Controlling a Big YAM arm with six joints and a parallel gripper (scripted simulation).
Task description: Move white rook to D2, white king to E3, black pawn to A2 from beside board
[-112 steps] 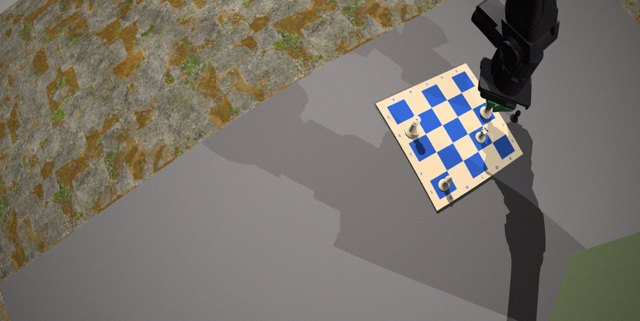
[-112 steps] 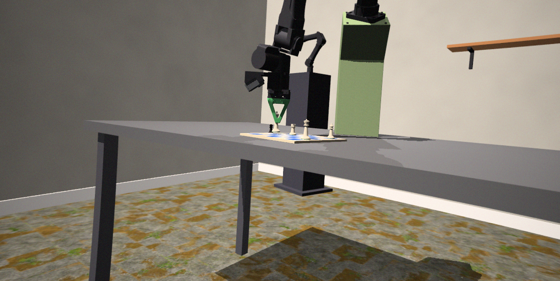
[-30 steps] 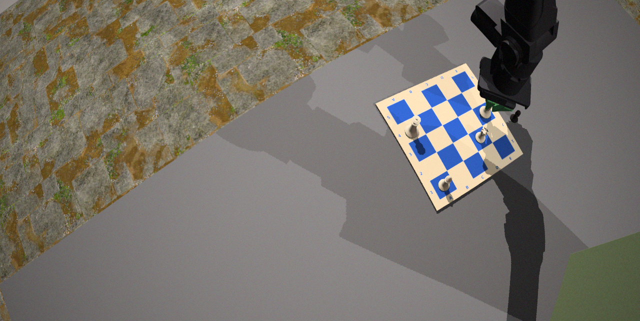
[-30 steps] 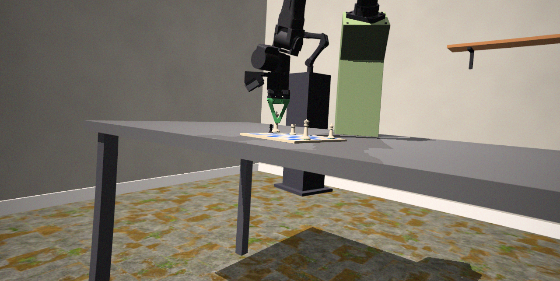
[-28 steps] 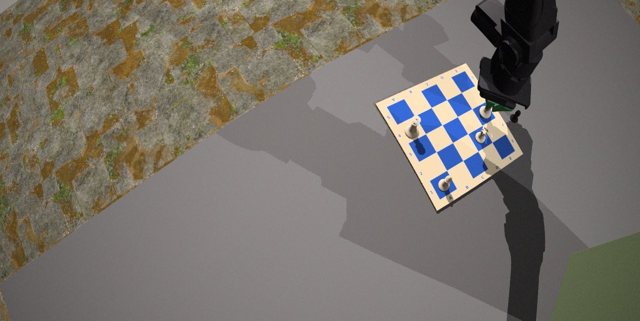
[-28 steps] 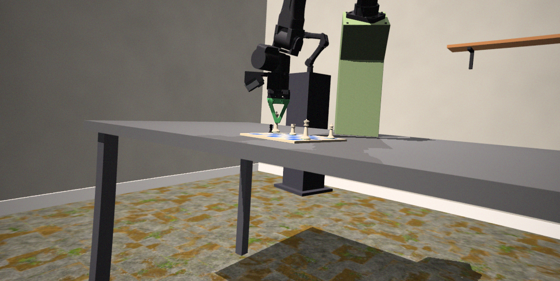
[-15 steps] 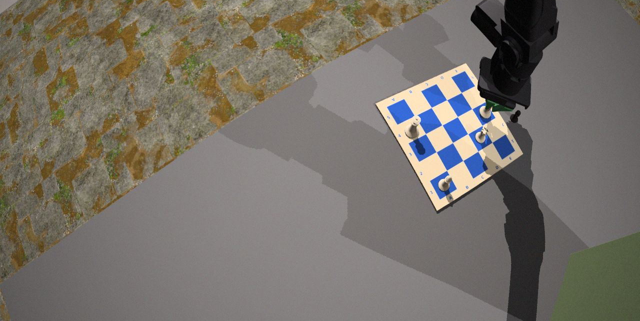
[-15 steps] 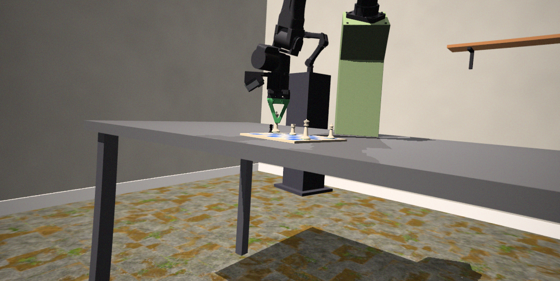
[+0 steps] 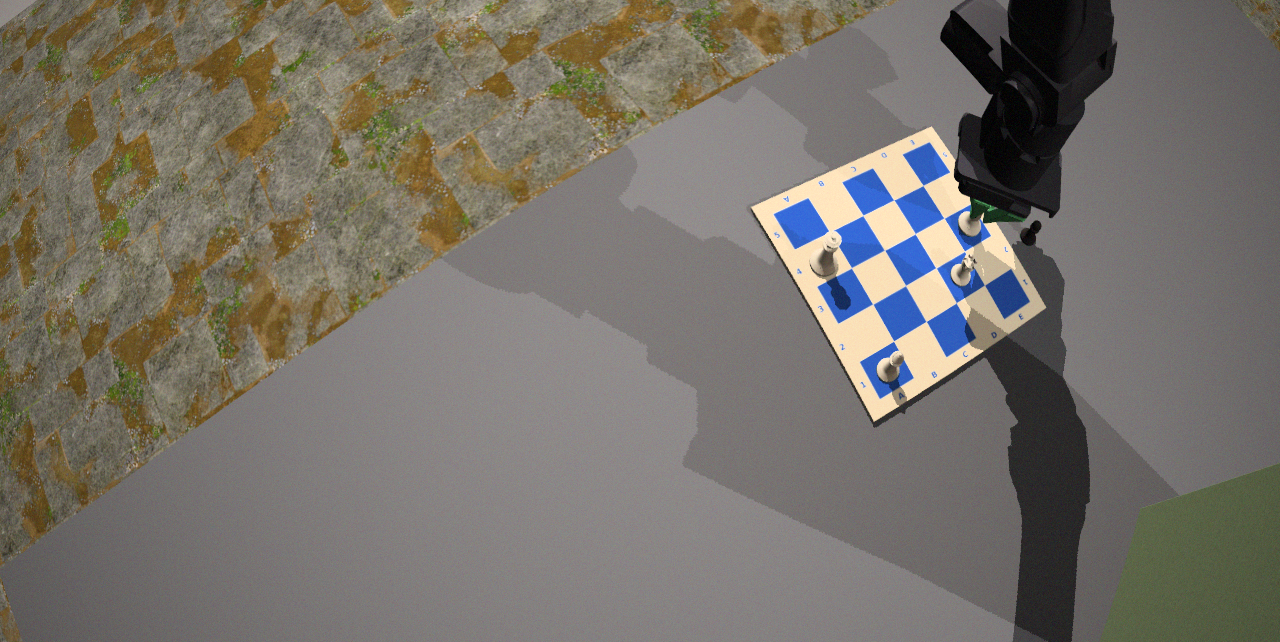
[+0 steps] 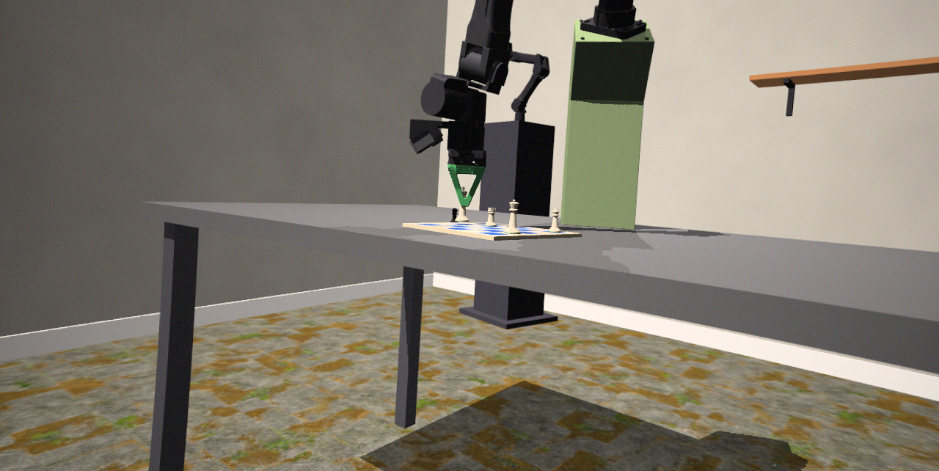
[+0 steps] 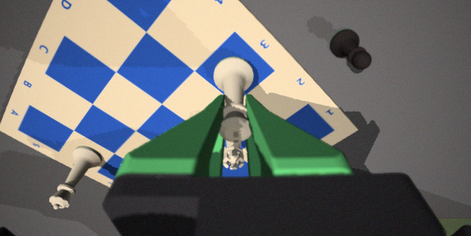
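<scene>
Now: the white king right at my hand. From my hand the other things lie so: board: 70 mm to the left, 40 mm below; then white pawn: 90 mm behind, 140 mm to the left, 20 mm below; then black pawn: 30 mm behind, 70 mm to the right, 30 mm below.
</scene>
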